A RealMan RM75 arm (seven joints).
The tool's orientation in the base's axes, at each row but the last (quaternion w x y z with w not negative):
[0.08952 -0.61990 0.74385 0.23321]
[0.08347 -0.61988 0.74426 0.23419]
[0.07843 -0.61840 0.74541 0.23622]
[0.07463 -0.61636 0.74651 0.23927]
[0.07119 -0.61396 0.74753 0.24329]
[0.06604 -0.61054 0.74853 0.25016]
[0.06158 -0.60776 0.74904 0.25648]
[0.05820 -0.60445 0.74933 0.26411]
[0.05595 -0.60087 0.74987 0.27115]
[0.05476 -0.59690 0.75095 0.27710]
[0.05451 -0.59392 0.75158 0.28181]
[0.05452 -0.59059 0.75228 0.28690]
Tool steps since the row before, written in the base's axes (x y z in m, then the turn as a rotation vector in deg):
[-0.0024 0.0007 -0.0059 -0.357 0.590 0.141]
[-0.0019 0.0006 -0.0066 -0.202 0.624 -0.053]
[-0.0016 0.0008 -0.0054 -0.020 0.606 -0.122]
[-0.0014 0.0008 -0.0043 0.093 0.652 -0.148]
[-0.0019 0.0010 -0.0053 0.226 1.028 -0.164]
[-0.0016 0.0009 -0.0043 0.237 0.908 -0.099]
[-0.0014 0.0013 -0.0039 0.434 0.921 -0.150]
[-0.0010 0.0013 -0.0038 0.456 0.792 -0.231]
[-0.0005 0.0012 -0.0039 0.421 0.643 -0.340]
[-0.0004 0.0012 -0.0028 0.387 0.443 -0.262]
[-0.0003 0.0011 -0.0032 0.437 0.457 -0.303]
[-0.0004 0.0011 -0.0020 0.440 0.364 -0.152]
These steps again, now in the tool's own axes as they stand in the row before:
[0.0024 0.0010 0.0059 -0.502 0.450 0.202]
[0.0026 0.0003 0.0064 -0.485 0.257 0.362]
[0.0019 0.0003 0.0054 -0.482 0.063 0.383]
[0.0014 0.0003 0.0044 -0.538 -0.046 0.405]
[0.0017 0.0005 0.0054 -0.895 -0.129 0.563]
[0.0013 0.0004 0.0045 -0.818 -0.136 0.450]
[0.0008 0.0003 0.0043 -0.859 -0.336 0.457]
[0.0007 -0.0001 0.0041 -0.719 -0.399 0.461]
[0.0007 -0.0007 0.0040 -0.535 -0.423 0.491]
[0.0002 -0.0005 0.0030 -0.384 -0.391 0.337]
[0.0005 -0.0007 0.0033 -0.394 -0.450 0.366]
[0.0000 -0.0002 0.0023 -0.379 -0.410 0.194]

